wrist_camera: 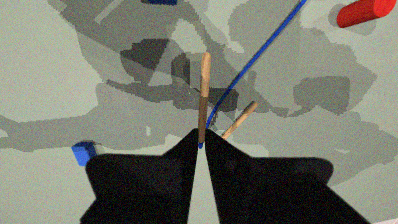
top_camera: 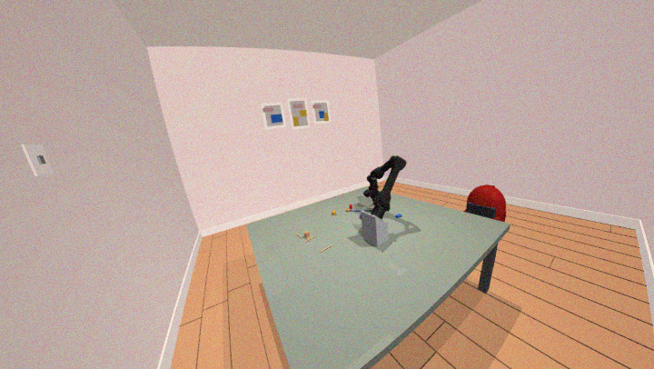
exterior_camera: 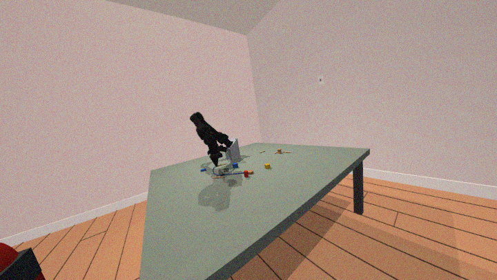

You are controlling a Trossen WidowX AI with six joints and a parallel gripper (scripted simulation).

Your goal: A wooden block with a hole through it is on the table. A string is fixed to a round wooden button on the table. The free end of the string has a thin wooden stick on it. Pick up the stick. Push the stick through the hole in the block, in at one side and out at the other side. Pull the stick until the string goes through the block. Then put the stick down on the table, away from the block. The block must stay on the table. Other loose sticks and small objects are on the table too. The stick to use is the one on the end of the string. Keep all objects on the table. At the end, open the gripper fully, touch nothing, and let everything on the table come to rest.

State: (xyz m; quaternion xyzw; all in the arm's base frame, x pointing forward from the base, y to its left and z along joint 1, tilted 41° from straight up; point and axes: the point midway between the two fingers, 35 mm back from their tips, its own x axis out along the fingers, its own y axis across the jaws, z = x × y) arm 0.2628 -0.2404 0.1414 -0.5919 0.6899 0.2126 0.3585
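My gripper tip is 5 cm above the thin stick, 4 cm to the left of it and 4 cm short of it. Round my gripper tip: red piece: 20 cm ahead, 8 cm to the left, 4 cm below; then blue block: 19 cm behind, 5 cm below, 3 cm to the right; then thin wooden stick: 1 cm to the left.
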